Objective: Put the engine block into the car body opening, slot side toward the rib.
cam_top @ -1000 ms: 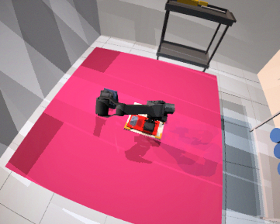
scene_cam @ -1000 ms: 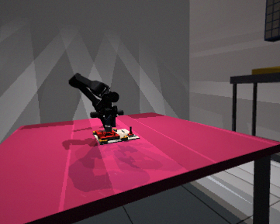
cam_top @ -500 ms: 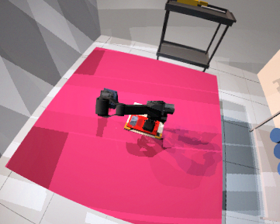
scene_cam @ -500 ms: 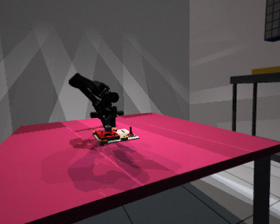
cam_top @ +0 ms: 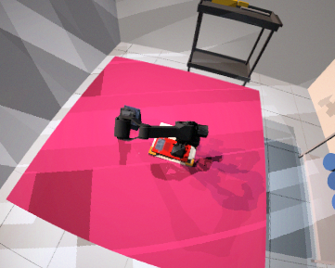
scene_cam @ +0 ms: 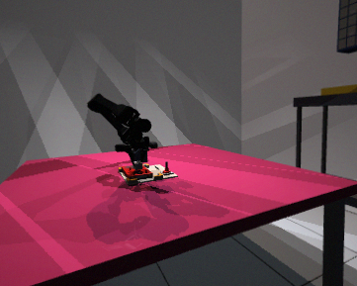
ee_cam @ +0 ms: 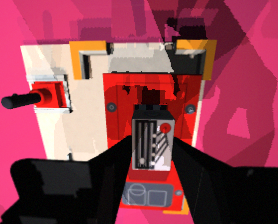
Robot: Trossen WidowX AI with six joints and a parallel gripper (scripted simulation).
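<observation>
Right now the cream base plate is 2 cm behind my gripper tip, 3 cm to the left of it and 5 cm below it. Round my gripper tip: black peg (4 cm ahead, 13 cm to the left, 2 cm below); then grey engine block (1 cm below).
</observation>
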